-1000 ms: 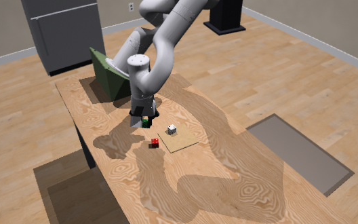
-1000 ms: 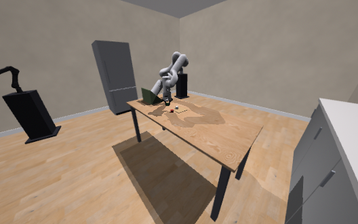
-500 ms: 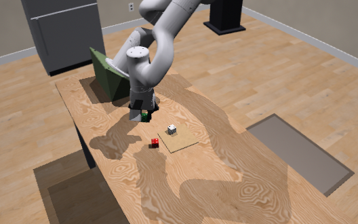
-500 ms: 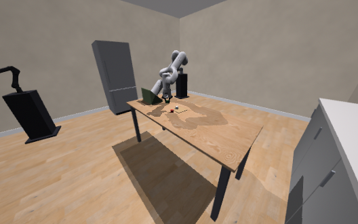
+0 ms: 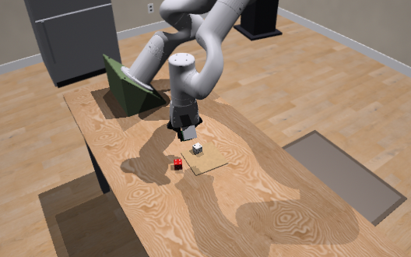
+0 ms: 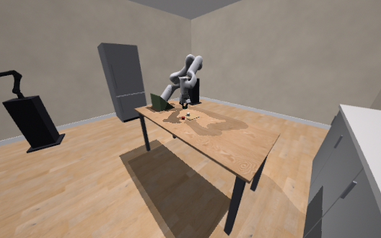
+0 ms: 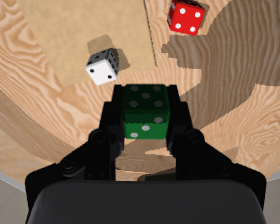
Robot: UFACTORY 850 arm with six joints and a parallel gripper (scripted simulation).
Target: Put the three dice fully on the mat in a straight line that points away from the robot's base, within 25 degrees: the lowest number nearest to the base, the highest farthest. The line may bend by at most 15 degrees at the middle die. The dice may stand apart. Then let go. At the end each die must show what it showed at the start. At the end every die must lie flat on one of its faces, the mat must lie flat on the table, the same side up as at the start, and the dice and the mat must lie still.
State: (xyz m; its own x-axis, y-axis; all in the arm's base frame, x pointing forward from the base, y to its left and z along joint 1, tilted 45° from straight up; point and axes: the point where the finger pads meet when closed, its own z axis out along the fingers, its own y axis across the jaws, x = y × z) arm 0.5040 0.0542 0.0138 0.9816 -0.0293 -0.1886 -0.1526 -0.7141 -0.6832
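Right now my hand is 120 mm above the tan mat, 60 mm to the right of it and 30 mm short of it. The rest, counted from my hand: green die (10 mm below); red die (110 mm below, 50 mm to the right, 30 mm ahead); white die (110 mm below, 50 mm to the left, 20 mm behind).
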